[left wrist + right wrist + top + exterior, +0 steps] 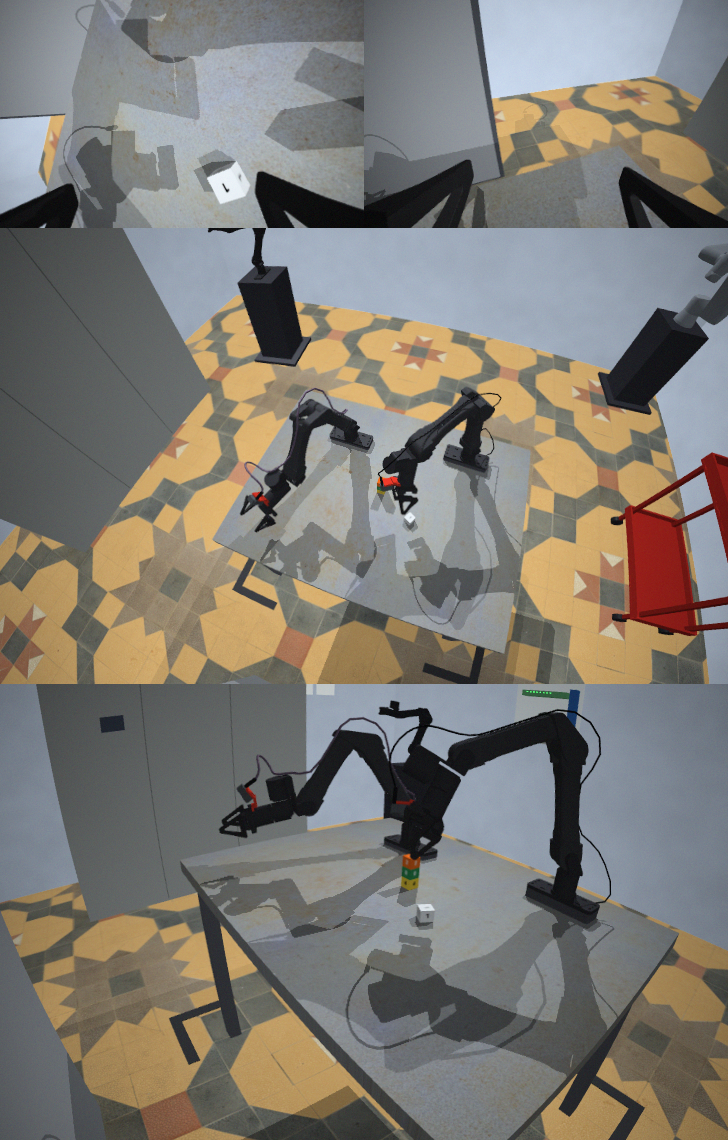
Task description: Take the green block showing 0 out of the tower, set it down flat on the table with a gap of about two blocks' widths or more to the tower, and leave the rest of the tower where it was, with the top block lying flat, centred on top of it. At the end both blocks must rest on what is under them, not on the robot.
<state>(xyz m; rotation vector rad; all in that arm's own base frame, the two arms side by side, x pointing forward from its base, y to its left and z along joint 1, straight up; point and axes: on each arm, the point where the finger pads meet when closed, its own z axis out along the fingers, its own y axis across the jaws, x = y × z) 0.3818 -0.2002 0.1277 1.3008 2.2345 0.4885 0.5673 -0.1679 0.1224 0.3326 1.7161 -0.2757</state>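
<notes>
The orange block showing 2 is 120 mm behind my left hand, 90 mm to the right of it and 80 mm below it. Also, from my left hand: yellow block (120 mm behind, 90 mm to the right, 140 mm below); green block showing 0 (120 mm behind, 90 mm to the right, 110 mm below).
The green block showing 0 is 43 cm to the left of my right hand, 31 cm behind it and 9 cm below it. Round my right hand: yellow block: 43 cm to the left, 31 cm behind, 12 cm below; then orange block showing 2: 43 cm to the left, 31 cm behind, 6 cm below.
</notes>
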